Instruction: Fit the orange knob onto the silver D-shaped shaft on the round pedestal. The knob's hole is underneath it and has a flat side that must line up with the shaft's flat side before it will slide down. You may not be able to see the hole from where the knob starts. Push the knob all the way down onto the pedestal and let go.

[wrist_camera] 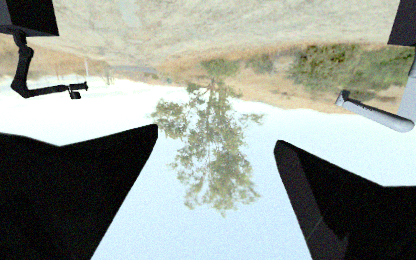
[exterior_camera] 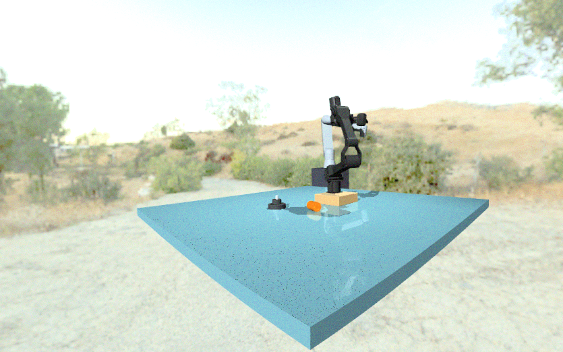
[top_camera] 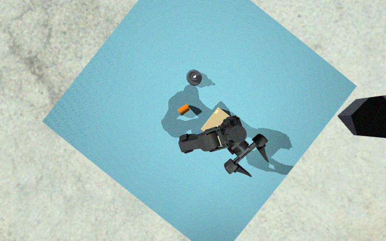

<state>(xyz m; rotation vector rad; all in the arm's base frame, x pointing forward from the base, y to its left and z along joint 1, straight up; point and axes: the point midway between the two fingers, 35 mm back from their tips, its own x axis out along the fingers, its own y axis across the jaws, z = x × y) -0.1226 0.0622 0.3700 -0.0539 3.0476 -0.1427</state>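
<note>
Now: the orange knob 390 mm below my gripper tip, 390 mm ahead of it and 80 mm to the left of it. From my gripper tip the other things lie so: round dark pedestal 480 mm ahead, 380 mm below, 100 mm to the right.
</note>
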